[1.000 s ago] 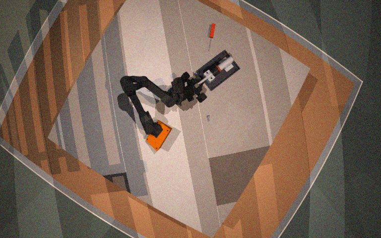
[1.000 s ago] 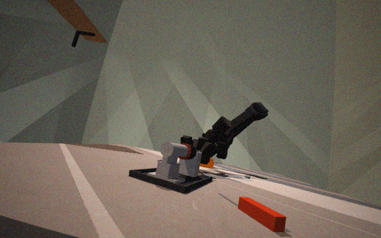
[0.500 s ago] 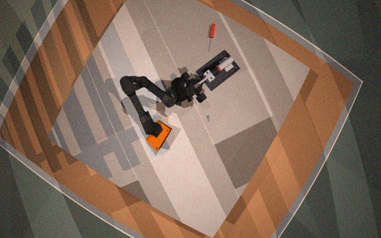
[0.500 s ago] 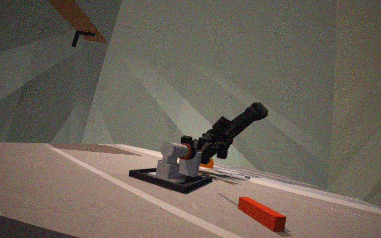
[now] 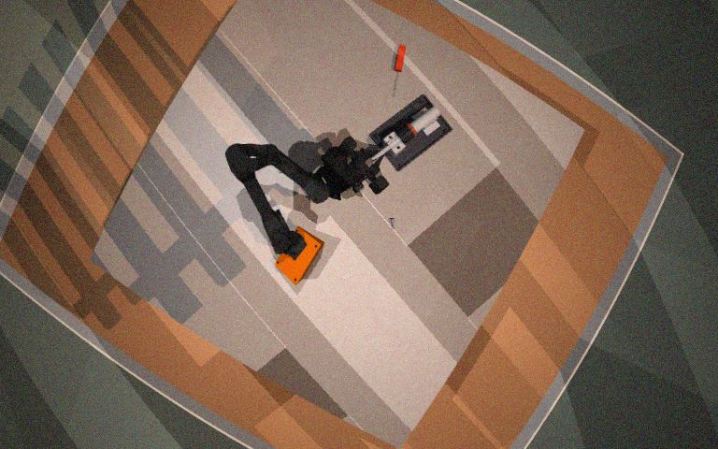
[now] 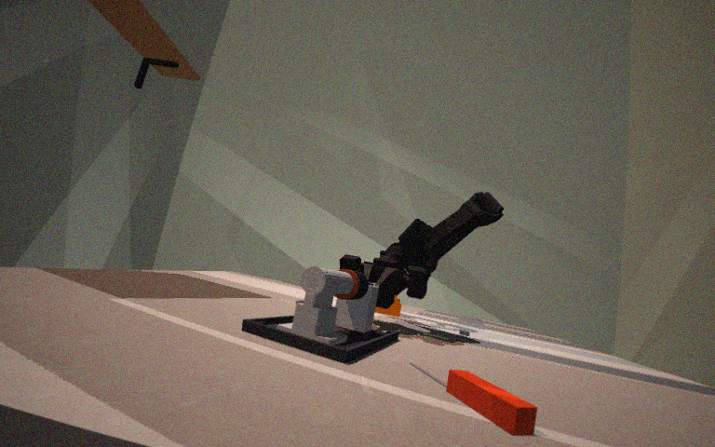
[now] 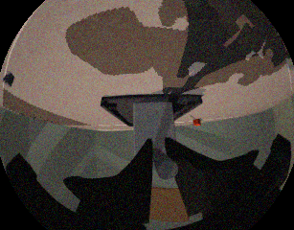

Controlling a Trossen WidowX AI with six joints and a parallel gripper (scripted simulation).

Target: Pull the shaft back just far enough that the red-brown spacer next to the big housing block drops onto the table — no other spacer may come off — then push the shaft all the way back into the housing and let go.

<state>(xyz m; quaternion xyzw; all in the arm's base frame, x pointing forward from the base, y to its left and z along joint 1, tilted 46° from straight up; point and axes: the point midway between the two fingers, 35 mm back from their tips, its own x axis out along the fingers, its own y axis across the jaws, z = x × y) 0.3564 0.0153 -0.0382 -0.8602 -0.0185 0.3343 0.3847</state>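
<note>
Right now my gripper tip is 6 cm short of the light shaft, 2 cm to the left of it and 2 cm below it. Round my gripper tip: small grey piece 17 cm to the right, 15 cm behind, 6 cm below; dark spacer 10 cm ahead, 2 cm to the right, 2 cm above; red-brown spacer 11 cm ahead, 3 cm to the right, 2 cm above.
</note>
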